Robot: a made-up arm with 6 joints.
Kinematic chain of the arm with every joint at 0, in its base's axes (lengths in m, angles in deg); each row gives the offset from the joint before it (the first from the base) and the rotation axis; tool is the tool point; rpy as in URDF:
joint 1: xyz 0 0 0.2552 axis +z
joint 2: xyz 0 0 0 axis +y
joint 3: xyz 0.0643 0 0.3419 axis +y
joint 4: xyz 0.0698 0 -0.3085 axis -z
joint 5: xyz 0 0 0 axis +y
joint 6: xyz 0.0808 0 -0.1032 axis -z
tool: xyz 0 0 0 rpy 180 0 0
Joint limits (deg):
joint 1: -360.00..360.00
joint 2: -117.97..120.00
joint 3: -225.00..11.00
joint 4: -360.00..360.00
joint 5: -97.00..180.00
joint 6: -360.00..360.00
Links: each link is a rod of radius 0.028 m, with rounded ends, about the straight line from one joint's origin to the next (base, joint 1, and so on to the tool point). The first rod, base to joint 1, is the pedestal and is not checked.
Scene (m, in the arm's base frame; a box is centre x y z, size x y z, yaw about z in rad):
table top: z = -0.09
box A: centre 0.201 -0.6 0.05 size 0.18 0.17 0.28 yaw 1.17
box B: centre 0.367 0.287 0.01 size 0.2 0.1 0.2 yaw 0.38
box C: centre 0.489 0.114 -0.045 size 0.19 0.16 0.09 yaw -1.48
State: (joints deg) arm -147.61 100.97 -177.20 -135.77 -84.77 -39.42
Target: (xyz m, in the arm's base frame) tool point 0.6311 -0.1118 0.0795
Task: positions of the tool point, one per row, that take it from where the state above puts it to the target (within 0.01 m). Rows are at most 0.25 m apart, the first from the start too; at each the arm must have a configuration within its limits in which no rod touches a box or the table.
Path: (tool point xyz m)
1: -0.3987 -0.4361 0.2038
2: -0.3353 -0.4836 0.3511
3: -0.2446 -0.4922 0.4940
4: -0.1402 -0.4554 0.6231
5: -0.0376 -0.3729 0.7296
6: 0.0482 -0.2500 0.8062
7: 0.1048 -0.0978 0.8472
8: 0.1287 -0.2191 0.8182
9: 0.2009 -0.3203 0.7542
10: 0.3082 -0.3807 0.6582
11: 0.4293 -0.3871 0.5352
12: 0.5387 -0.3369 0.3920
13: 0.6122 -0.2388 0.2370
14: 0.6311 -0.1118 0.0794

